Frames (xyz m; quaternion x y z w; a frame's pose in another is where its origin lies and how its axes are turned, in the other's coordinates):
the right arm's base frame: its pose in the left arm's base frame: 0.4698 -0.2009 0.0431 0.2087 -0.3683 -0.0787 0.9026
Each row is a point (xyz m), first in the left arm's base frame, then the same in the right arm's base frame.
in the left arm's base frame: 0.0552 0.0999 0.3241
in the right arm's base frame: -0.2084 0.3979 0.3737
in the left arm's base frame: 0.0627 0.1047 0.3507
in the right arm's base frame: -0.1876 0.4136 0.3840
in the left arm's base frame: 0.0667 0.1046 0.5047
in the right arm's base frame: -0.0874 0.4805 0.4800
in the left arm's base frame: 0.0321 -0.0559 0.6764
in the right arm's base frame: 0.0438 0.4110 0.6655
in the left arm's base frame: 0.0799 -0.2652 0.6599
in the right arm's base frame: 0.1295 0.2148 0.6883
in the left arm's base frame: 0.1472 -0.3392 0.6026
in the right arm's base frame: 0.1634 0.1224 0.6281
